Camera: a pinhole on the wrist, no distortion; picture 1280 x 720 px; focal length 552.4 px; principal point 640.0 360.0 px. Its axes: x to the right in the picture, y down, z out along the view. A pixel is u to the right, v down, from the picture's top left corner.
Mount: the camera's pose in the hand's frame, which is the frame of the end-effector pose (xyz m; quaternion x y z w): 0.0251 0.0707 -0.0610 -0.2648 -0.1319 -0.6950 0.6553
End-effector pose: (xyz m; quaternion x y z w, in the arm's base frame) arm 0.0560 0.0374 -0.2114 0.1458 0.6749 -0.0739 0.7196
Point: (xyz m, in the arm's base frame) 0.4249 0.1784 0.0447
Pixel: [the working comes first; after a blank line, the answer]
In the camera's frame: 0.0350 -0.3169 0.3743

outside the picture
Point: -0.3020 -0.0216 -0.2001
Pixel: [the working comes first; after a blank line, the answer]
In the camera's frame: 0.0560 -0.0008 -0.3523

behind the camera
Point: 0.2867 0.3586 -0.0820
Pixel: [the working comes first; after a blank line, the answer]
In the camera's frame: -0.1660 -0.1688 0.3016

336.1 50.9
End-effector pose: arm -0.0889 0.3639 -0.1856 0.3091 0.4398 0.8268 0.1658
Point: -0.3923 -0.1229 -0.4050
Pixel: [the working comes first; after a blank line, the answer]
In the camera's frame: -0.3059 -0.0541 -0.4587

behind the camera
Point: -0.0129 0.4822 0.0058
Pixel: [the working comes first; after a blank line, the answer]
In the camera's frame: 0.1252 0.0053 0.2409

927.1 372.1
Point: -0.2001 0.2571 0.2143
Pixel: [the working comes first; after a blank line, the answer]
In the camera's frame: -0.2214 0.0948 0.2731

192.2 551.8
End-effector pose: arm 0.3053 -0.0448 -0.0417 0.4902 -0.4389 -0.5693 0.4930
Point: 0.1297 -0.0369 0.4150
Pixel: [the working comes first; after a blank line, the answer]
In the camera's frame: -0.1375 -0.1689 0.4159

457.4 135.7
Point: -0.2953 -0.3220 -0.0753
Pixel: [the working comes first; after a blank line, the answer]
In the camera's frame: 0.4732 0.1784 0.5094

1153.1 553.5
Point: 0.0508 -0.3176 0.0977
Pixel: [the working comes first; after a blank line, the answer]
In the camera's frame: 0.1196 0.1710 0.3524

827.5 628.1
